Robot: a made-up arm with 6 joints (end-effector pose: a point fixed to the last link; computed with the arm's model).
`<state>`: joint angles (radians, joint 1 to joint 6).
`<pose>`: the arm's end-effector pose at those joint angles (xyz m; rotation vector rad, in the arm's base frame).
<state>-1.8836 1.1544 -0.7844 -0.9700 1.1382 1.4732</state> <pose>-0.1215 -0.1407 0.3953 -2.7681 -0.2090 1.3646</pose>
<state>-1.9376 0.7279 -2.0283 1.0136 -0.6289 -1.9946</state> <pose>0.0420 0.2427 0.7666 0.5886 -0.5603 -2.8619</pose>
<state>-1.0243 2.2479 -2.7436 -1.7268 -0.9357 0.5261</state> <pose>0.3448 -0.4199 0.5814 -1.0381 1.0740 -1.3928</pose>
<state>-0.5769 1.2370 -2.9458 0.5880 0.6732 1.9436</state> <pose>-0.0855 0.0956 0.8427 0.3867 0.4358 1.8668</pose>
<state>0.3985 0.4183 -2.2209 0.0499 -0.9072 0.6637</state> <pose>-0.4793 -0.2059 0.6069 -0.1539 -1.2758 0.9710</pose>
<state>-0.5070 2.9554 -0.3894 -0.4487 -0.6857 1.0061</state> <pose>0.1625 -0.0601 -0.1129 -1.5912 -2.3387 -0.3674</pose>
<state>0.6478 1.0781 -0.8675 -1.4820 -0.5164 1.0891</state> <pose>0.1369 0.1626 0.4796 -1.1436 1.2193 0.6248</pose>
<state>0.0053 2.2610 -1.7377 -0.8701 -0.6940 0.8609</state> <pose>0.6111 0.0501 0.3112 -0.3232 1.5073 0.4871</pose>
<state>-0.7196 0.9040 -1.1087 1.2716 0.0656 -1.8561</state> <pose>0.1073 -0.0856 0.5878 0.0357 1.3765 -1.0664</pose>
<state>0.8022 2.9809 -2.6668 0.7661 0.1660 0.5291</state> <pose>0.5012 0.5346 0.0742 0.4491 2.1846 1.4169</pose>
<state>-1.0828 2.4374 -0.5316 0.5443 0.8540 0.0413</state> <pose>0.1310 -0.1663 0.0399 -1.6576 -1.4126 -0.8116</pose>
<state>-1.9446 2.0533 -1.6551 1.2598 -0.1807 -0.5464</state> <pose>-0.2225 -0.5230 0.3667 1.9168 0.3443 -1.0064</pose>
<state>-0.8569 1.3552 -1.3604 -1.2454 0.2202 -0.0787</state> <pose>0.1927 -0.2535 0.5664 -0.2326 1.8752 -1.7897</pose>
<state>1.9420 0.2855 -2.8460 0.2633 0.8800 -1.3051</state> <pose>0.2033 -0.5758 0.4854 0.2122 -0.2134 0.7794</pose>
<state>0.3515 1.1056 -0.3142 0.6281 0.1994 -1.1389</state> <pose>0.1346 0.0616 0.2758 -1.0731 2.1804 0.0661</pose>
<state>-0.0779 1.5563 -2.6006 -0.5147 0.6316 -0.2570</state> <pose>0.2109 -0.0447 0.8088 -0.0428 1.0675 -0.8400</pose>
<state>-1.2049 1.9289 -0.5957 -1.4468 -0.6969 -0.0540</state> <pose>0.1706 -0.2747 0.1684 -0.4876 2.3175 -0.2998</pose>
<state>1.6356 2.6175 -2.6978 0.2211 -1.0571 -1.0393</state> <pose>-0.0232 0.6414 0.4334 -0.2923 0.2888 0.6623</pose>
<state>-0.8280 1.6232 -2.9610 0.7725 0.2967 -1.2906</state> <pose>0.0963 -0.0754 0.8593 -0.1610 0.4151 -1.3106</pose>
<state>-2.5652 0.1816 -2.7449 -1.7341 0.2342 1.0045</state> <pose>0.5661 0.3947 0.3959 1.1219 1.2480 2.6431</pose>
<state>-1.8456 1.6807 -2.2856 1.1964 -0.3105 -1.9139</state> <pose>-0.1188 -0.3216 0.7568 0.8577 0.6760 -2.5045</pose>
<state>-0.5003 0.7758 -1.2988 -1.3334 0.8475 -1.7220</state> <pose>-0.0134 -0.0729 0.6271 0.9976 -1.2659 1.8486</pose>
